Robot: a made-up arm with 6 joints. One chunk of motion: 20 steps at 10 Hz.
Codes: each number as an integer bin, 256 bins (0 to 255) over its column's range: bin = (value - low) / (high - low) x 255, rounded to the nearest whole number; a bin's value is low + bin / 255 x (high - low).
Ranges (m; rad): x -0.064..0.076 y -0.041..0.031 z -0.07..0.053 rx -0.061..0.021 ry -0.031..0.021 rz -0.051..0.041
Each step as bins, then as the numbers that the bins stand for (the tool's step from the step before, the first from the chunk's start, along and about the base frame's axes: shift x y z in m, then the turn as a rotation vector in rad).
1 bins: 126 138 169 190 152 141
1 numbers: 0.00518 -0.00204 0.01152 0.00010 0.00000 -0.00013
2 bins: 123 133 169 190 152 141
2 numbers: 0.00353 -0.00345 0.01152 0.00010 0.00000 -0.00013
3 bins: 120 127 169 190 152 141
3 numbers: 0.00188 -0.00514 0.01152 0.00010 0.00000 -0.00013
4 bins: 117 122 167 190 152 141
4 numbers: 0.00024 -0.00655 0.01055 0.00010 0.00000 -0.00013
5 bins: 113 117 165 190 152 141
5 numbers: -0.00196 -0.00796 0.00959 0.00010 0.00000 -0.00013
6 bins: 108 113 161 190 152 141
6 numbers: -0.00471 -0.00909 0.00766 0.00010 0.00000 -0.00013
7 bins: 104 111 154 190 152 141
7 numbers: -0.00690 -0.00966 0.00428 0.00010 0.00000 -0.00013
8 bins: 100 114 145 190 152 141
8 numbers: -0.00910 -0.00881 -0.00006 0.00010 0.00000 -0.00013
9 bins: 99 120 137 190 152 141
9 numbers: -0.00965 -0.00712 -0.00392 0.00010 0.00000 -0.00013
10 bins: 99 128 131 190 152 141
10 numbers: -0.00965 -0.00486 -0.00681 0.00010 0.00000 -0.00013
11 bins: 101 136 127 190 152 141
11 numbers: -0.00855 -0.00260 -0.00874 0.00010 0.00000 -0.00013
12 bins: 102 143 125 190 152 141
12 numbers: -0.00800 -0.00062 -0.00971 0.00010 0.00000 -0.00013
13 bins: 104 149 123 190 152 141
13 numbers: -0.00690 0.00107 -0.01067 0.00010 0.00000 -0.00013
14 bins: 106 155 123 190 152 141
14 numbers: -0.00580 0.00276 -0.01067 0.00010 0.00000 -0.00013
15 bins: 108 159 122 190 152 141
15 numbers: -0.00471 0.00389 -0.01115 0.00010 0.00000 -0.00013
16 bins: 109 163 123 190 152 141
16 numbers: -0.00416 0.00502 -0.01067 0.00010 0.00000 -0.00013
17 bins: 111 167 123 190 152 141
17 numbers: -0.00306 0.00615 -0.01067 0.00010 0.00000 -0.00013
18 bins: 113 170 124 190 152 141
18 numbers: -0.00196 0.00700 -0.01019 0.00010 0.00000 -0.00013
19 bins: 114 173 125 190 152 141
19 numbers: -0.00141 0.00785 -0.00971 0.00010 0.00000 -0.00013
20 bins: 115 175 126 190 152 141
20 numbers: -0.00086 0.00841 -0.00922 0.00010 0.00000 -0.00013
